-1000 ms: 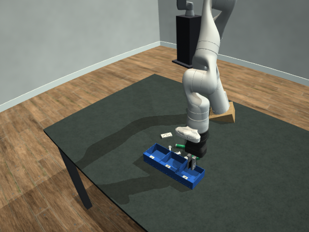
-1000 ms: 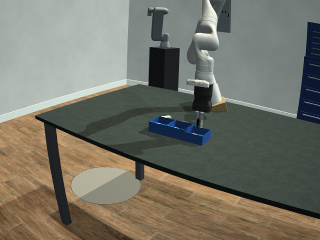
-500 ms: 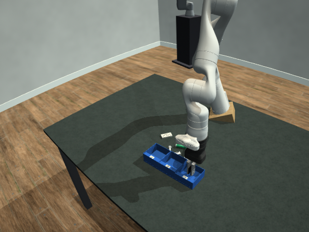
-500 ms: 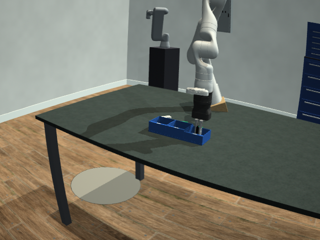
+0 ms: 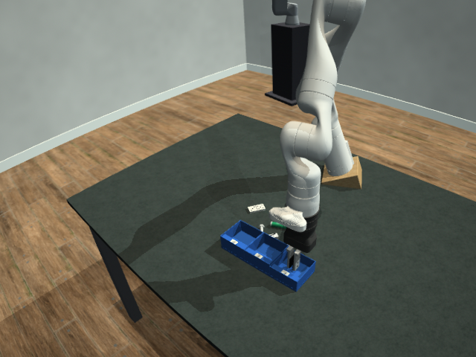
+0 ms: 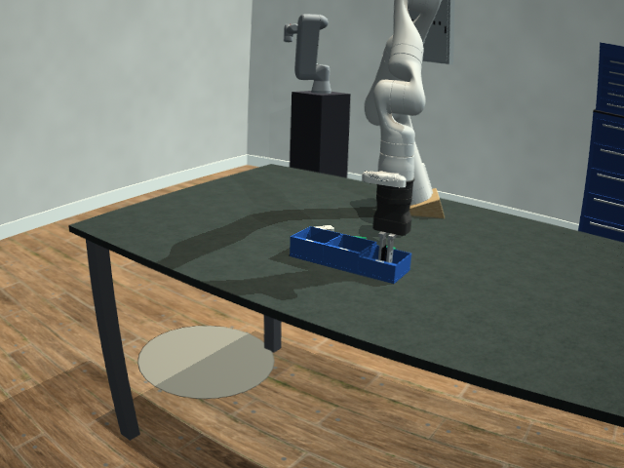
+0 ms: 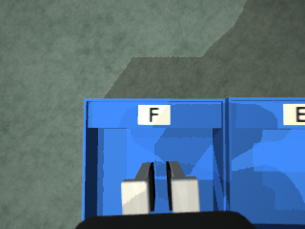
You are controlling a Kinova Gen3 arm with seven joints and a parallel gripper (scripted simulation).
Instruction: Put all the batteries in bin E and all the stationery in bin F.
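My gripper is now 15 cm to the left of the green battery, 9 cm past it and 3 cm above it. Round my hand: eraser (7 cm to the right, 7 cm behind, 3 cm below); then pencil sharpener (13 cm to the right, 4 cm behind, 3 cm below); then blue three-bin tray (8 cm to the right, 3 cm ahead, 1 cm below).
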